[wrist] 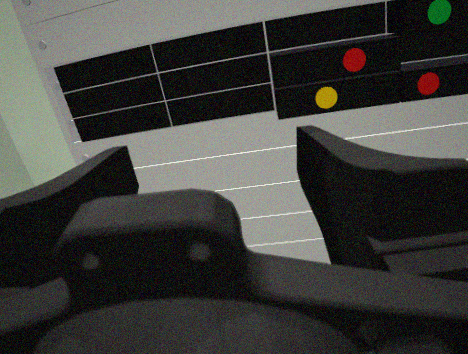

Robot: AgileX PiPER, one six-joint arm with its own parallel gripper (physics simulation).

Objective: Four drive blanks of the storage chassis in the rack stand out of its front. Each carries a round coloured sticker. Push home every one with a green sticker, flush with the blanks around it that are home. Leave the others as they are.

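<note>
The storage chassis (210, 172) shows a grid of black drive blanks across the upper part of the wrist view. A blank with a green sticker (439, 11) stands out at the upper right, with a grey strip below it. A blank with a red sticker (354, 60) stands out in the third column, above a blank with a yellow sticker (326, 97). Another blank with a red sticker (428, 83) is at the right, below the green one. My gripper (213, 157) is open, its fingers wide apart in front of the grey front below the blanks. The right edge of the grid is cut off.
Unstickered blanks (112, 85) in the left two columns look flush with each other. Grey panels with thin bright seams lie above and below the grid. A pale green upright strip (32, 90) runs along the left, beside the rack's edge with small screws (42, 45).
</note>
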